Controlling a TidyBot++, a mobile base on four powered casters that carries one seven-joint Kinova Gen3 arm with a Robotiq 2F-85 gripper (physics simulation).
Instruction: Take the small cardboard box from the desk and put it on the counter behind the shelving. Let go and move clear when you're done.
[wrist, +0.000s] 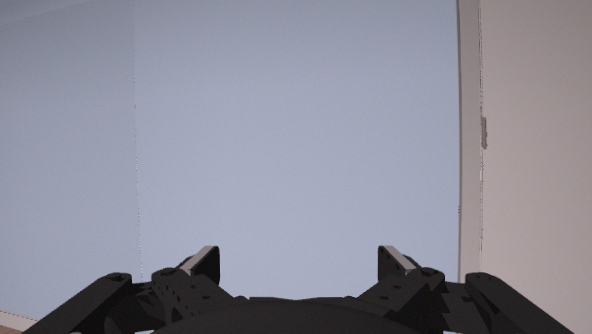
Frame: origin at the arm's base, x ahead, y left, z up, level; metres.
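Seen in the pictures: gripper, between the fingertips: (298, 264).
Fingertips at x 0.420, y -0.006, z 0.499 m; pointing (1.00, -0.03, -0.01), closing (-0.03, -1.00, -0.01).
Note:
A point is followed by its place in that frame.
My gripper (298, 264) @[x 0.420, y -0.006, z 0.499 m] is open, its two black fingers standing wide apart at the bottom of the wrist view, with blue-grey wall behind the gap between them. The small cardboard box, the desk, the shelving and the counter do not show in the wrist view.
A plain blue-grey wall (300, 125) @[x 1.348, y -0.034, z 0.676 m] fills the middle and left, with a corner line at the left. A beige door (540, 150) @[x 1.123, y -0.775, z 0.567 m] with a pale frame (469, 150) @[x 1.168, y -0.569, z 0.570 m] stands at the right. A pale baseboard (17, 320) @[x 1.782, y 1.582, z -0.338 m] shows at the lower left.

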